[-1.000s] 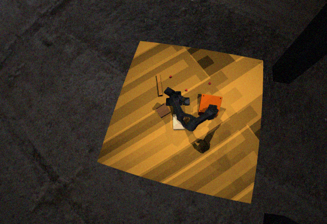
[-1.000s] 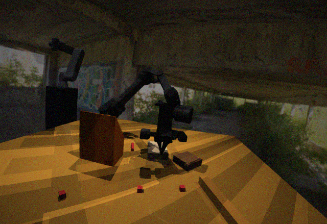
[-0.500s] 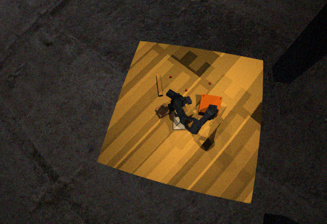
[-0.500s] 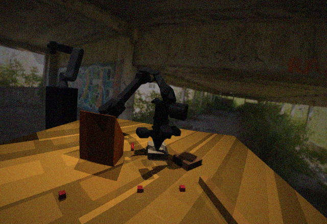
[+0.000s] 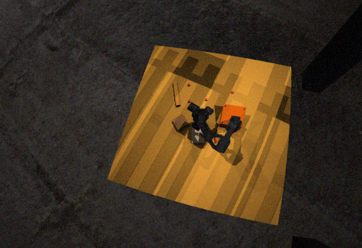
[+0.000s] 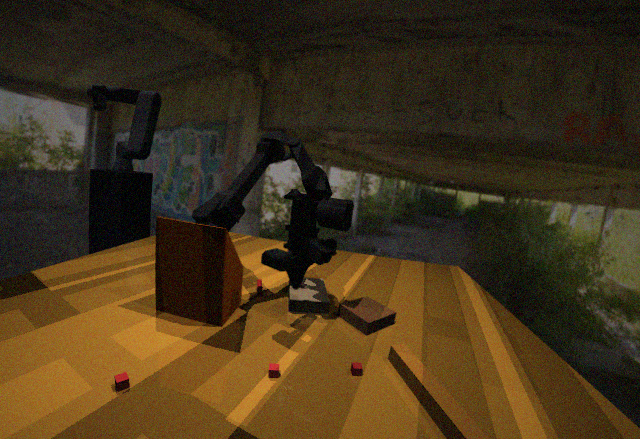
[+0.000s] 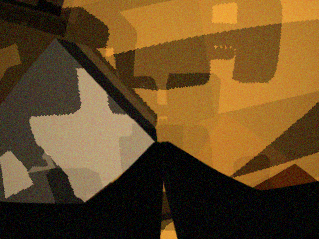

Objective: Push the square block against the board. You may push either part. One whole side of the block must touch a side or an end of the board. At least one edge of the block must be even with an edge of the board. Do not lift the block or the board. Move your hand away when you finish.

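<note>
The red peg is 110 mm behind my gripper tip, 90 mm to the left of it and 60 mm below it. The rest, counted from my gripper tip: flat brown square block (170 mm ahead, 20 mm to the left, 50 mm below).
</note>
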